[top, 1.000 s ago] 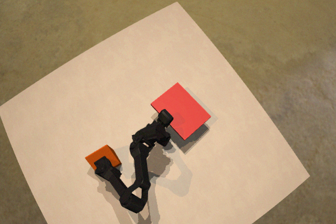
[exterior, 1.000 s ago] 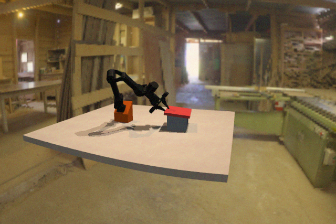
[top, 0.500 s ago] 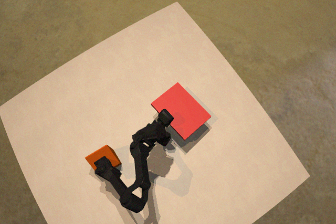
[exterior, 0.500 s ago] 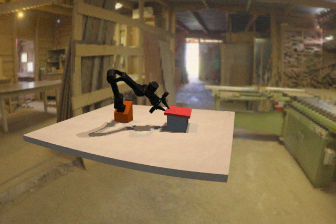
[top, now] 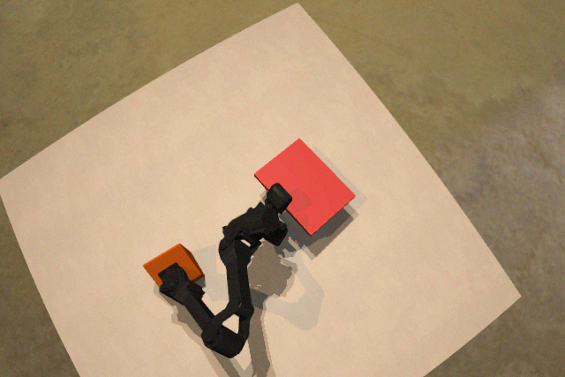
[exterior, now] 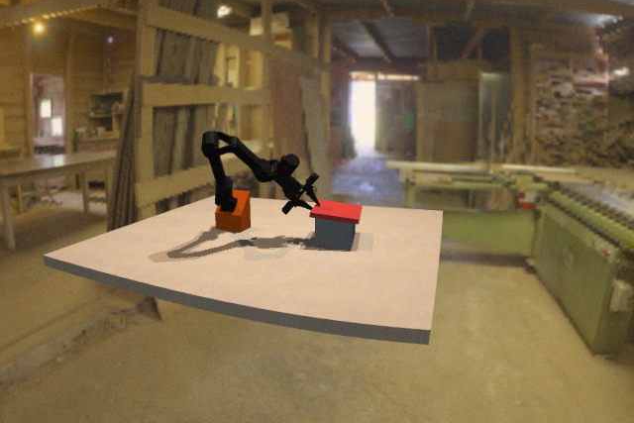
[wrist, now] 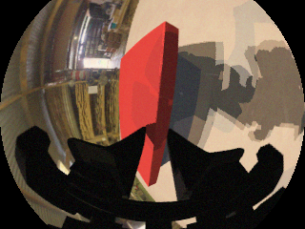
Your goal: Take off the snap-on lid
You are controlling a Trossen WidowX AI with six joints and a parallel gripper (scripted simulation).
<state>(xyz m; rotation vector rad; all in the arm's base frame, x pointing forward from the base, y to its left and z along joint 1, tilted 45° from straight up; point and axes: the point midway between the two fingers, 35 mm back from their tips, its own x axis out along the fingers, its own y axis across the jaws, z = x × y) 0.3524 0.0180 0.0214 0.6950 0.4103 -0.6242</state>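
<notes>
My gripper tip is now 8 cm short of the red lid and 1 cm to the right of it. From my gripper tip the other things lie so: storage box 7 cm ahead, 6 cm below, 1 cm to the left.
</notes>
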